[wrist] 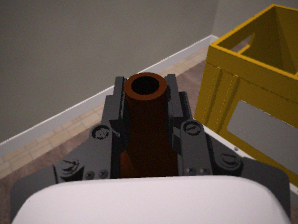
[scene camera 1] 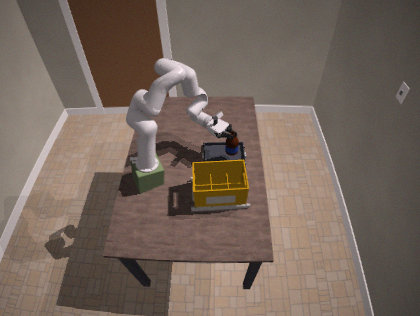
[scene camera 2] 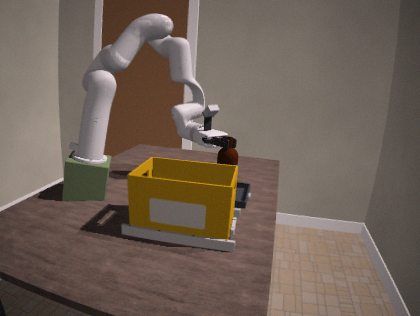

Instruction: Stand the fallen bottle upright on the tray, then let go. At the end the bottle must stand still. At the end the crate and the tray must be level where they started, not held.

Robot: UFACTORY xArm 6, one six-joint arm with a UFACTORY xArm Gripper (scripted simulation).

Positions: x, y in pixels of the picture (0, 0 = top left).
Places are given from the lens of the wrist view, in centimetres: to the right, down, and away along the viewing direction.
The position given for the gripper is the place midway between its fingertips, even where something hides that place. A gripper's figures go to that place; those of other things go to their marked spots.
gripper (wrist: 146, 90): 0, -2, 14
bottle (wrist: 148, 155): 0, 3, 13
yellow crate (wrist: 241, 96): 12, -2, 24
The marked spots on the bottle and the yellow crate are 18 cm apart.
